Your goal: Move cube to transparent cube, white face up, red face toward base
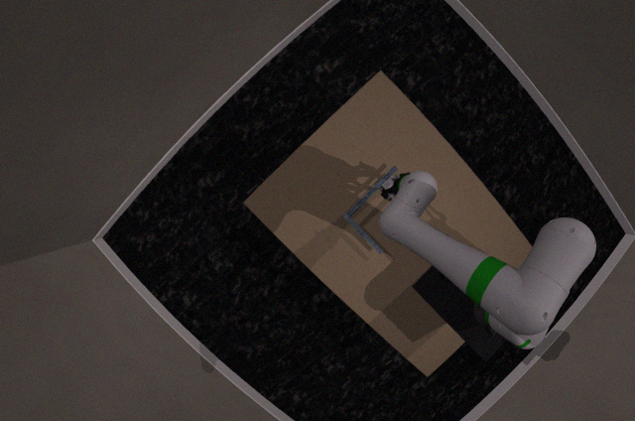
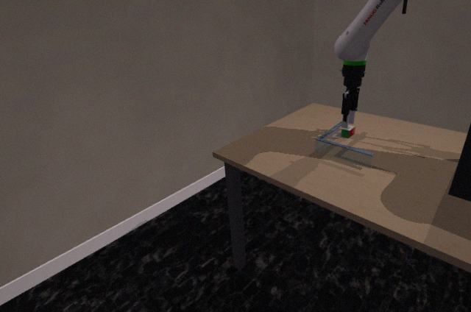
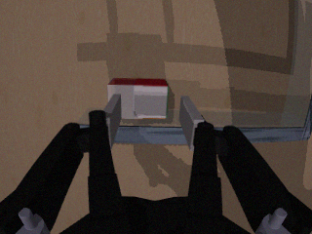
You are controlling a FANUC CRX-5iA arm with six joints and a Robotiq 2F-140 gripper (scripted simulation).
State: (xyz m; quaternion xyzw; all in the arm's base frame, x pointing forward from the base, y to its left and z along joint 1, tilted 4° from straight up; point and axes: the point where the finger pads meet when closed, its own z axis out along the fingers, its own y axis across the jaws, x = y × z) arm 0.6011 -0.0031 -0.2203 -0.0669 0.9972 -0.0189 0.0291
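Right now my hand is 6 cm above the cube. Also, from my hand: bar: 2 cm ahead, 8 cm to the left, 4 cm below.
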